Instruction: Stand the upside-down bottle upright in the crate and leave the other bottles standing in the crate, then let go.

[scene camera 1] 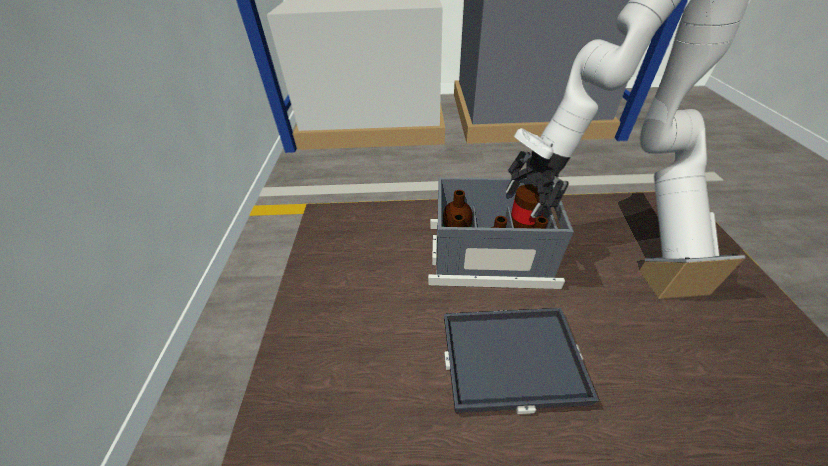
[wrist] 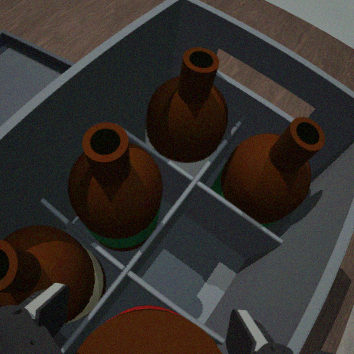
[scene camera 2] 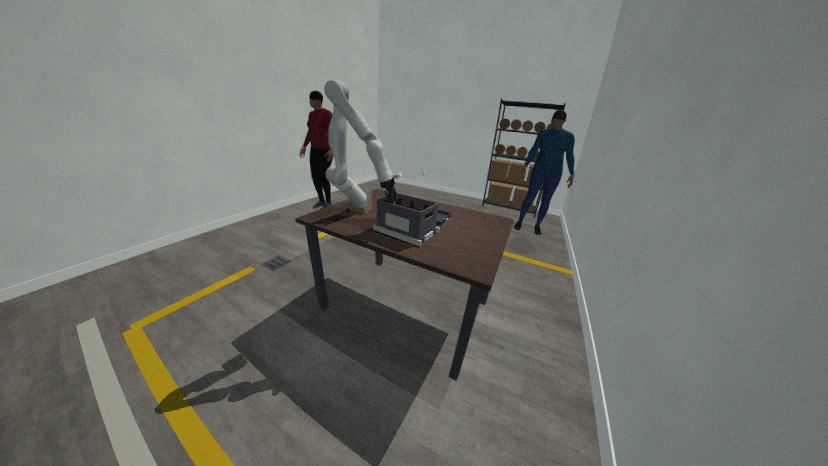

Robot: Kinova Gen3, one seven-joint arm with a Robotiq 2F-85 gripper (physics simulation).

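Frame: origin at the arm's base, x ahead, y left, z up, level; centimetres.
Where they show: gripper, fingertip midpoint: (scene camera 1: 520, 204) (wrist: 147, 315); arm's base at its link origin: (scene camera 1: 687, 257) (scene camera 2: 360, 199).
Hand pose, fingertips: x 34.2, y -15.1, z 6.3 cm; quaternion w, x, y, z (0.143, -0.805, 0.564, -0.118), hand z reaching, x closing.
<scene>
Each offset is from my fingertips to the centre of the thing. "*": to the spot under its first point. Level surfaces: height alone.
The upside-down brown bottle {dx -2.9, dy -1.6, dz -5.9 cm} (scene camera 1: 523, 215) (wrist: 150, 335) with a red label stands base up in the crate's back right compartment, seen from scene camera 1. The grey crate {dx +6.1, dy +2.0, dz -5.7 cm} (scene camera 1: 451, 254) (scene camera 2: 417, 228) (wrist: 75, 130) also holds upright bottles: back left (scene camera 1: 458, 211) (wrist: 265, 180), front left (scene camera 1: 458, 220) (wrist: 187, 125), front middle (scene camera 1: 500, 222) (wrist: 115, 195) and front right (scene camera 1: 541, 222) (wrist: 55, 265). The back middle compartment is empty. My gripper (scene camera 1: 523, 198) (wrist: 147, 315) is open, its fingers on either side of the upturned base, holding nothing. The upside-down bottle's neck is hidden.
A grey lid {* dx +7.8, dy +30.3, dz -13.9 cm} (scene camera 1: 518, 358) lies in front of the crate on the brown table {dz -14.4 cm} (scene camera 1: 347, 347) (scene camera 2: 463, 248). White strips {* dx +7.7, dy +12.2, dz -12.2 cm} (scene camera 1: 495, 281) border the crate's foot. The arm's base stands on a wooden mount (scene camera 1: 692, 279) to the right. Thin dividers {* dx +10.3, dy +1.2, dz -5.0 cm} (wrist: 195, 182) separate the compartments.
</scene>
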